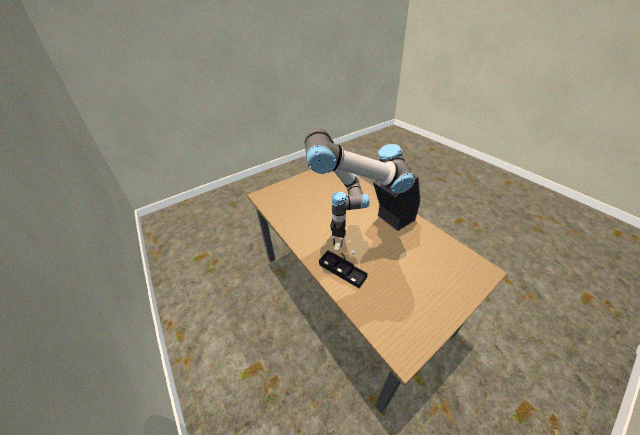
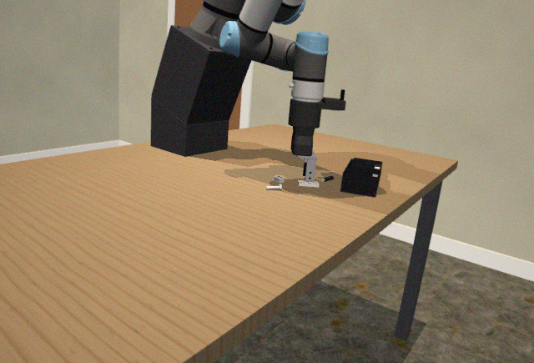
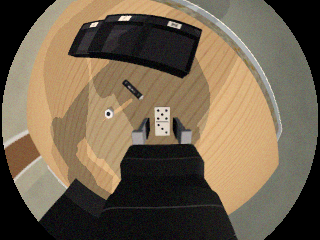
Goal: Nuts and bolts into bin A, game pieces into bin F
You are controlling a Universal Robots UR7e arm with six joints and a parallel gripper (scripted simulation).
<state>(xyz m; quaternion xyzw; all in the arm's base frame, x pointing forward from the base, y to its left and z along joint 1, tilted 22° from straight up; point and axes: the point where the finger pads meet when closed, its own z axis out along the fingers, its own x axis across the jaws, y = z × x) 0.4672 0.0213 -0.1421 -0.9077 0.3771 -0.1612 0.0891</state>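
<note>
My gripper is now 3 cm above the white speckled piece. Also, from my hand: bolt: 2 cm behind, 10 cm to the right, 3 cm below; then small ring-shaped piece: 6 cm behind, 8 cm to the left, 3 cm below; then black bin: 6 cm ahead, 16 cm to the left, 1 cm below.
</note>
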